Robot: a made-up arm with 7 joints. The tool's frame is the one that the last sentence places.
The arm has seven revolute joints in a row. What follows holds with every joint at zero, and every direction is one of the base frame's. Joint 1 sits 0.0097 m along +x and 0.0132 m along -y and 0.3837 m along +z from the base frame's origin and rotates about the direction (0.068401, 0.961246, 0.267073), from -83.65 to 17.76 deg. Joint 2 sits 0.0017 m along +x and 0.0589 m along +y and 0.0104 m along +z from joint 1 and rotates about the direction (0.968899, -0.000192, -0.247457), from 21.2 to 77.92 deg. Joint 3 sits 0.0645 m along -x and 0.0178 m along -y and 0.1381 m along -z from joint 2 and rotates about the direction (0.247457, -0.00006, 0.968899), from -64.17 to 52.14 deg. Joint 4 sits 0.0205 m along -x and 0.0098 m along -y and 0.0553 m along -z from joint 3 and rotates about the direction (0.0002, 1, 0.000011), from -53.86 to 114.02 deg. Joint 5 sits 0.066 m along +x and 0.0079 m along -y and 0.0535 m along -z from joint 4 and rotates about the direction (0.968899, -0.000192, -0.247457), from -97.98 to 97.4 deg. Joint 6 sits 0.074 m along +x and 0.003 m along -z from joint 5 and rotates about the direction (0.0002, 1, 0.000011), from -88.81 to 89.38 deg. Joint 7 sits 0.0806 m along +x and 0.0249 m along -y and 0.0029 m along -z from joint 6 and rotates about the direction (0.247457, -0.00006, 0.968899), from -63.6 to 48.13 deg. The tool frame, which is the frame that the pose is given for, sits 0.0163 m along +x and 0.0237 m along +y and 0.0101 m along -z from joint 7; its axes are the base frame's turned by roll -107.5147, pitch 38.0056 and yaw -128.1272 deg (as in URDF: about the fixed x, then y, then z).
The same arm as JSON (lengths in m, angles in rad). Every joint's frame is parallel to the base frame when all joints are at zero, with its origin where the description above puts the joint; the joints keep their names.
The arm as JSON. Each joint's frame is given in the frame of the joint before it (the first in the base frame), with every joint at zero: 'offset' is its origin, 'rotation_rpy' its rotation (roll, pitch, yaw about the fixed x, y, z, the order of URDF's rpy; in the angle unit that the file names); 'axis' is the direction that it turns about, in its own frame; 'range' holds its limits. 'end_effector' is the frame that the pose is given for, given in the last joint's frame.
{"length_unit": "m", "angle_unit": "rad", "chain": [{"id": "joint 1", "offset": [0.0097, -0.0132, 0.3837], "rotation_rpy": [0.0, 0.0, 0.0], "axis": [0.068403, 0.961235, 0.26711], "range": [-1.46, 0.31]}, {"id": "joint 2", "offset": [0.0017, 0.0589, 0.0104], "rotation_rpy": [0.0, 0.0, 0.0], "axis": [0.968889, -0.0002, -0.247497], "range": [0.37, 1.36]}, {"id": "joint 3", "offset": [-0.0645, -0.0178, -0.1381], "rotation_rpy": [0.0, 0.0, 0.0], "axis": [0.247497, -0.0001, 0.968889], "range": [-1.12, 0.91]}, {"id": "joint 4", "offset": [-0.0205, -0.0098, -0.0553], "rotation_rpy": [0.0, 0.0, 0.0], "axis": [0.0002, 1.0, 0.0], "range": [-0.94, 1.99]}, {"id": "joint 5", "offset": [0.066, -0.0079, -0.0535], "rotation_rpy": [0.0, 0.0, 0.0], "axis": [0.968889, -0.0002, -0.247497], "range": [-1.7101, 1.7]}, {"id": "joint 6", "offset": [0.074, 0.0, -0.003], "rotation_rpy": [0.0, 0.0, 0.0], "axis": [0.0002, 1.0, 0.0], "range": [-1.55, 1.56]}, {"id": "joint 7", "offset": [0.0806, -0.0249, -0.0029], "rotation_rpy": [0.0, 0.0, 0.0], "axis": [0.247497, -0.0001, 0.968889], "range": [-1.11, 0.84]}], "end_effector": {"offset": [0.0163, 0.0237, -0.0101], "rotation_rpy": [-1.8765, 0.6633, -2.2362]}}
